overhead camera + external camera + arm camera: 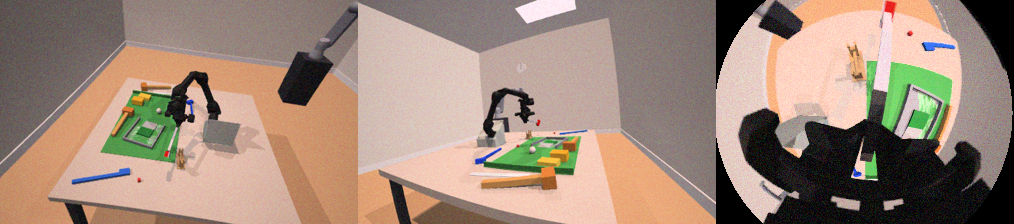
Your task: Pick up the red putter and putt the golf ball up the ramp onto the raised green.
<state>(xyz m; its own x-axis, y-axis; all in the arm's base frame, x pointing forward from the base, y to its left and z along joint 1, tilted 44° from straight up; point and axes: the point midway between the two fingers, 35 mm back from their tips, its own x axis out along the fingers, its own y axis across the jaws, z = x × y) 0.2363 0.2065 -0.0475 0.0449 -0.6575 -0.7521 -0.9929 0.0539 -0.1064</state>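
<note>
The red putter is 120 mm to the left of my gripper tip and 10 mm ahead of it. Round my gripper tip: white golf ball: 300 mm to the right, 200 mm ahead, 140 mm below; then wooden stand: 150 mm to the left, 130 mm below, 50 mm behind.
</note>
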